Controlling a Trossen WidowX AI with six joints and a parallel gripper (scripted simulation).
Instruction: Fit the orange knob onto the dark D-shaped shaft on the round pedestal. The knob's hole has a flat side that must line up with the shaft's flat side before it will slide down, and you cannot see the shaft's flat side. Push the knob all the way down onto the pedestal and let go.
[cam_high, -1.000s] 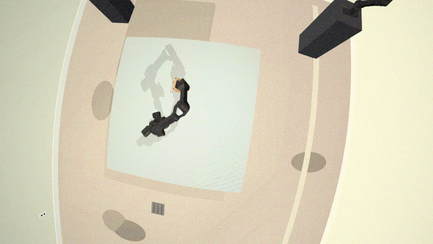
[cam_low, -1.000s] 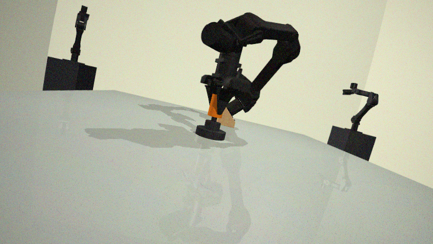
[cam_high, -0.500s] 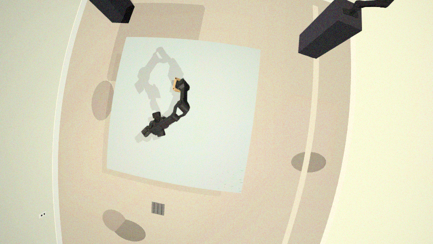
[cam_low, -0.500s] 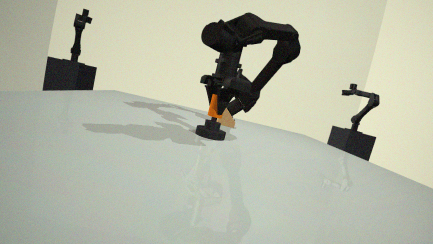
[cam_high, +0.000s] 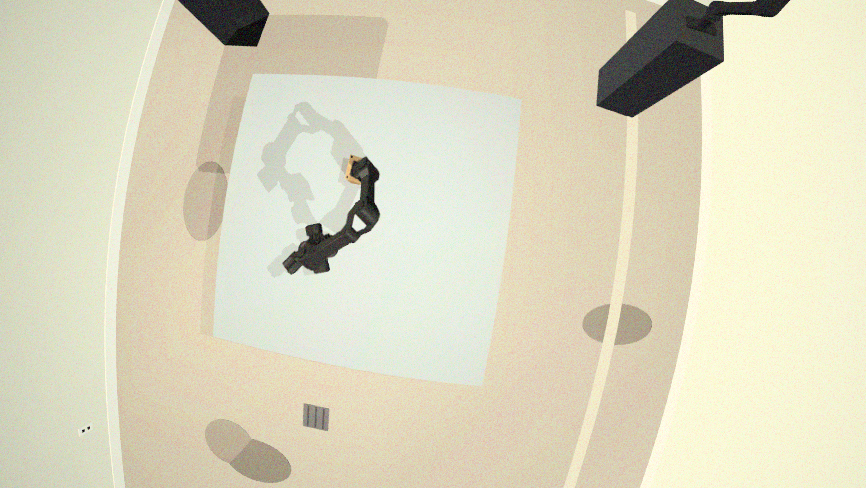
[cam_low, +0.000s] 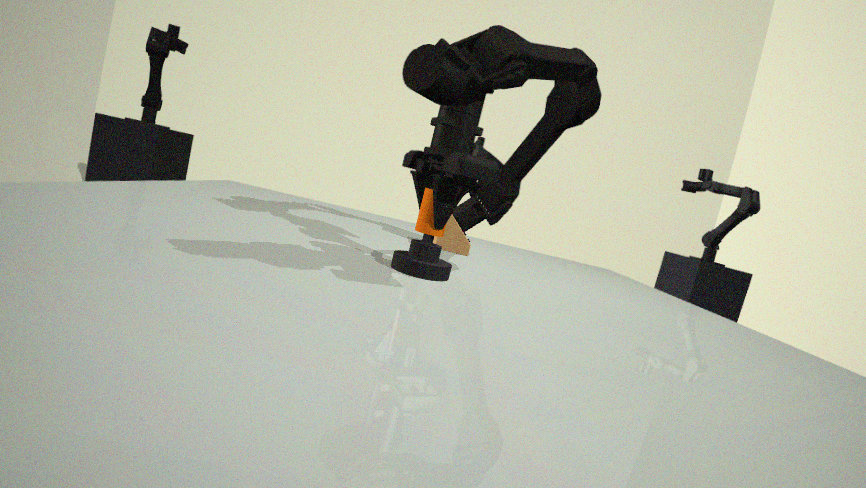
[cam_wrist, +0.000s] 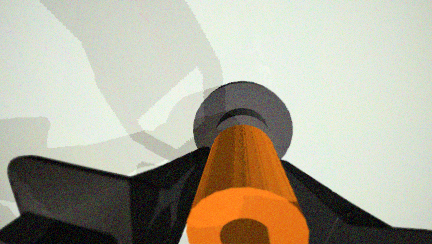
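The orange knob is 2 cm above my gripper tip. From my gripper tip the other things lie so: dark round pedestal 4 cm below.
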